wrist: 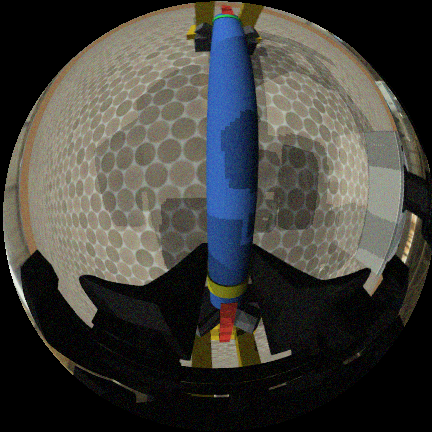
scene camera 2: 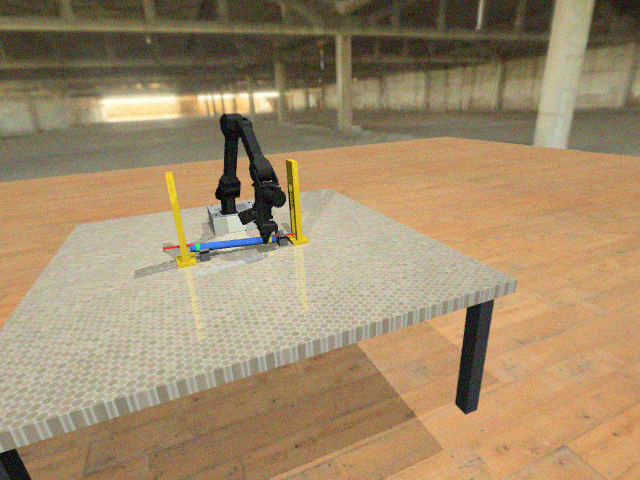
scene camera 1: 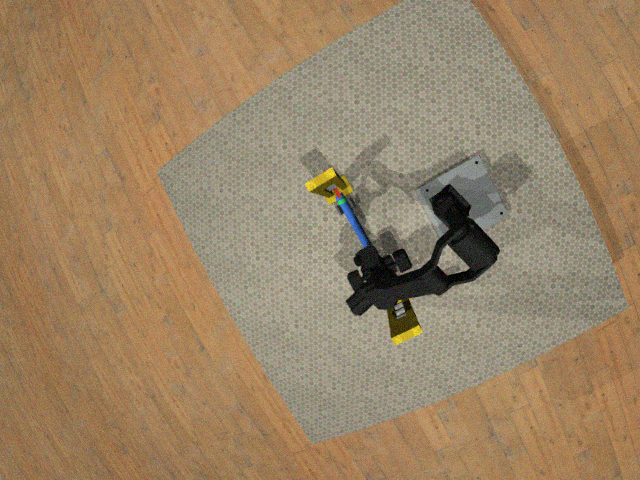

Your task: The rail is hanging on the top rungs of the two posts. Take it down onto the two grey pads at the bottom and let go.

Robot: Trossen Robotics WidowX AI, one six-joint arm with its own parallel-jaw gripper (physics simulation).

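Places are measured from the arm's base along level axes (x left, y ahead, z down), in millimetres.
Where they show: gripper, fingertip midpoint: (wrist: 227, 249) (scene camera 2: 264, 242); arm's base at its link origin: (scene camera 2: 229, 212) (scene camera 1: 443, 202).
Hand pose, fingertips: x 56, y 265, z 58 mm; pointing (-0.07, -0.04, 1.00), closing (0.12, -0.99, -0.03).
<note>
Things, the pixels of their centre, and the offset from my fingertips. Level surfaces: height alone.
- rail at the middle of its body: (wrist: 231, 84) (scene camera 1: 362, 235) (scene camera 2: 234, 243) dx -105, dy -8, dz -17 mm
- left post at the middle of its body: (scene camera 1: 330, 186) (scene camera 2: 178, 219) dx -273, dy -21, dz -134 mm
- right post at the middle of its body: (scene camera 1: 400, 311) (scene camera 2: 294, 202) dx +126, dy +11, dz -134 mm
- left dark grey pad at the middle of its body: (wrist: 225, 35) (scene camera 1: 345, 206) (scene camera 2: 204, 252) dx -211, dy -16, dz -6 mm
- right pad at the middle of its body: (wrist: 224, 311) (scene camera 2: 281, 237) dx +64, dy +6, dz -6 mm
- table at its surface level: dz +16 mm
The rail (scene camera 1: 354, 223) (scene camera 2: 230, 243) (wrist: 231, 100) is a blue tube with green and yellow bands and red tips. My gripper (scene camera 2: 267, 240) (wrist: 227, 249) is shut on it near its yellow-banded end. The rail is nearly level, low between the two yellow posts. In scene camera 2 these are the left post (scene camera 2: 177, 214) and the right post (scene camera 2: 294, 201). The green-banded end is close over the left dark grey pad (scene camera 2: 204, 254); the yellow-banded end is beside or over the right pad (scene camera 2: 282, 240). Whether it touches either pad I cannot tell.
The arm's light grey base (scene camera 1: 480, 196) (scene camera 2: 219, 223) (wrist: 382, 185) stands on the table (scene camera 1: 248, 232) (scene camera 2: 310, 289), behind the rail in scene camera 2. The posts rise upright at both ends of the rail. Shadows of the arm fall across the table top around the rail.
</note>
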